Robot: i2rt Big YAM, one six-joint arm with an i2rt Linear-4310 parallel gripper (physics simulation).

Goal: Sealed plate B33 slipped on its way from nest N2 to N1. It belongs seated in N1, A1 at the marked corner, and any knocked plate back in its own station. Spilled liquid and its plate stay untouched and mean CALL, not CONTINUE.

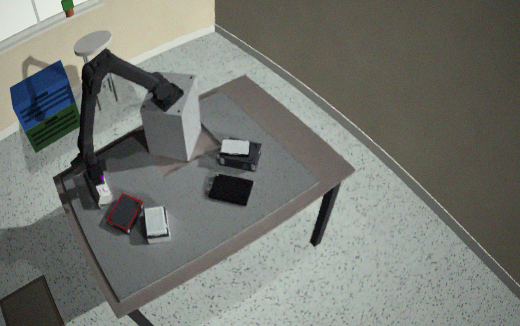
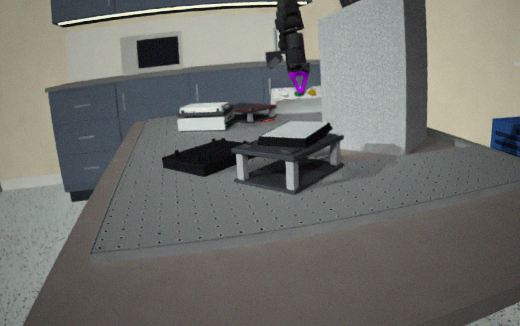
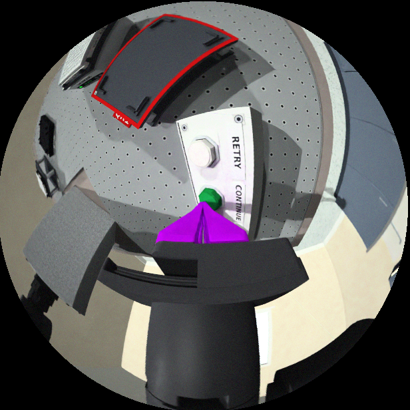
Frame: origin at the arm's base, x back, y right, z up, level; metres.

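Where they show: gripper, between the fingertips: (image 1: pixel 103 180) (image 2: pixel 301 93); arm's base, origin of its link: (image 1: pixel 169 97) (image 2: pixel 361 10).
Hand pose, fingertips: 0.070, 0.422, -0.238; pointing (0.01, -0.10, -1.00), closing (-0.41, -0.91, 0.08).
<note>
Each offset is from my fingertips to the centre of the thing, as dx, dy, dz. "spot": to the spot under its first point.
My gripper (image 1: pixel 102 181) (image 2: pixel 300 92) (image 3: pixel 202 206) is shut and empty, its purple tips at the green CONTINUE button (image 3: pixel 210 198); whether they touch it is unclear. The button sits on the white panel @[+0.026, +0.026, -0.026] (image 1: pixel 104 198) (image 2: pixel 296 106) (image 3: pixel 222 127). A white-topped plate @[-0.338, -0.555, -0.001] (image 1: pixel 235 147) (image 2: pixel 296 132) lies on a raised dark stand (image 1: pixel 255 151) (image 2: pixel 292 175). Another white-topped plate @[-0.352, -0.047, +0.000] (image 1: pixel 156 220) (image 2: pixel 205 107) lies on the white device @[spot: -0.409, -0.007, -0.049] (image 1: pixel 159 240) (image 2: pixel 202 123). A black low nest @[-0.448, -0.405, -0.052] (image 1: pixel 231 190) (image 2: pixel 200 158) holds no visible plate. Nest and plate labels are unreadable; no spilled liquid is discernible.
A red-edged dark stand (image 1: pixel 125 212) (image 3: pixel 162 62) with no plate on it is beside the panel. A white RETRY button (image 3: pixel 202 152) and a yellow button @[+0.044, -0.001, -0.004] (image 2: pixel 312 92) flank the green one. The tall grey pedestal (image 1: pixel 170 130) (image 2: pixel 367 75) bears the arm.
</note>
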